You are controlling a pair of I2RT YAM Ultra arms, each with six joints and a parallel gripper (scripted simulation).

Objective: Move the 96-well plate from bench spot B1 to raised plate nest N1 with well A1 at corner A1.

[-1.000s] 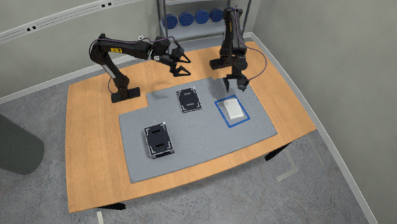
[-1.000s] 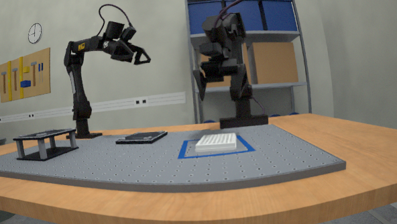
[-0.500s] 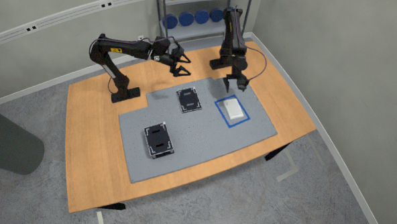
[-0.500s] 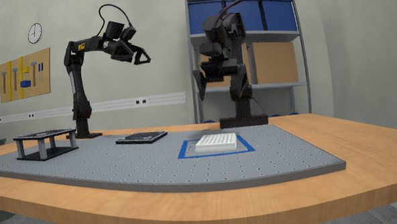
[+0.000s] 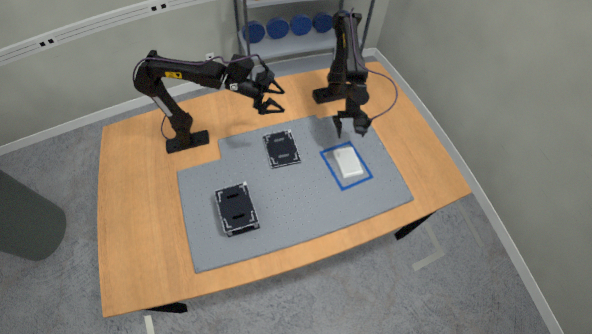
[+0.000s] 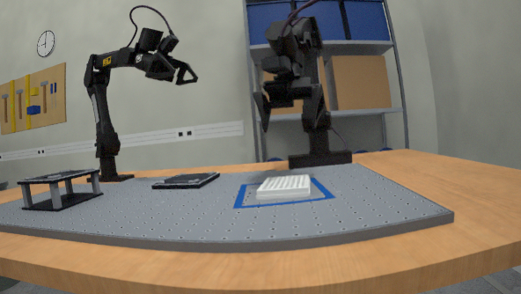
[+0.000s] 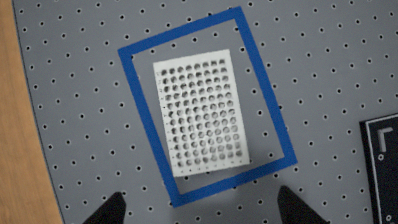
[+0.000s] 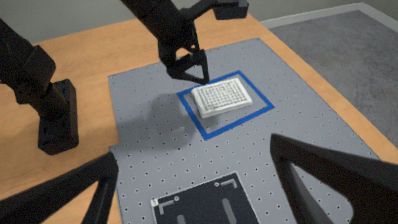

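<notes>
The white 96-well plate lies 5 cm ahead of my left hand, 2 cm to the right of it and 10 cm below it.
</notes>
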